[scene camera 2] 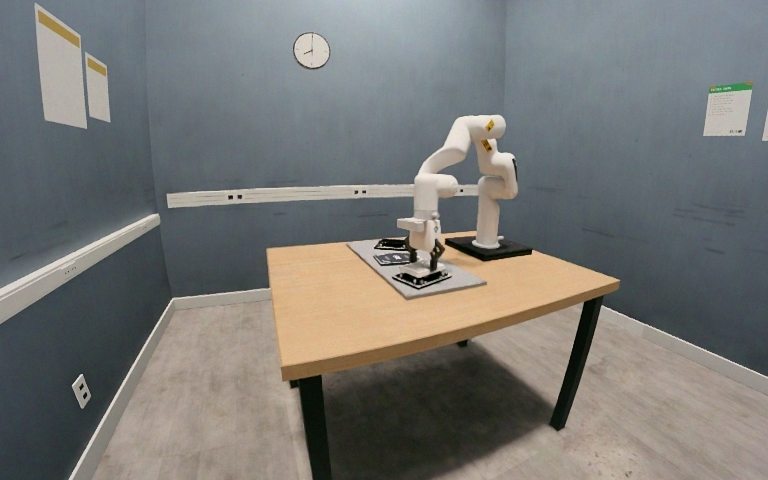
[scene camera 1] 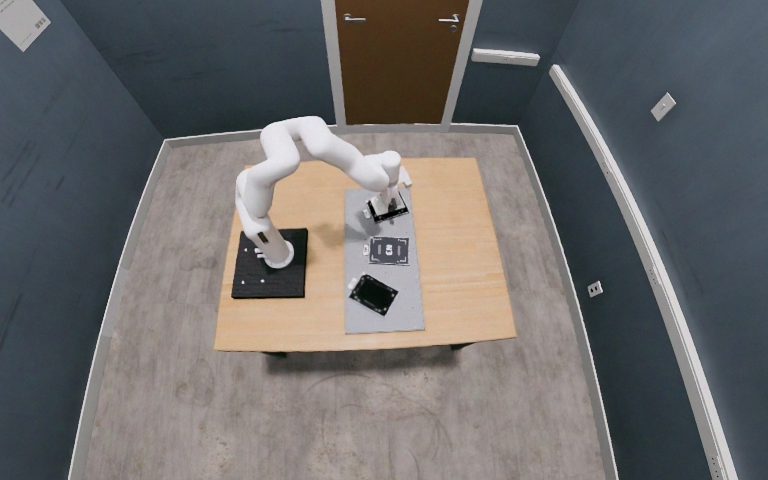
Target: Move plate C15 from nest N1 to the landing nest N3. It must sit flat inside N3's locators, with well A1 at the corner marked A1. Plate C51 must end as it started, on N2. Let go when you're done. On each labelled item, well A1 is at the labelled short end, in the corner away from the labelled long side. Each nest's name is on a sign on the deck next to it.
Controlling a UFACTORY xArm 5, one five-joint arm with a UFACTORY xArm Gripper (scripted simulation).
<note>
I see my gripper [scene camera 2: 422,267] and a dark plate [scene camera 1: 367,287].
</note>
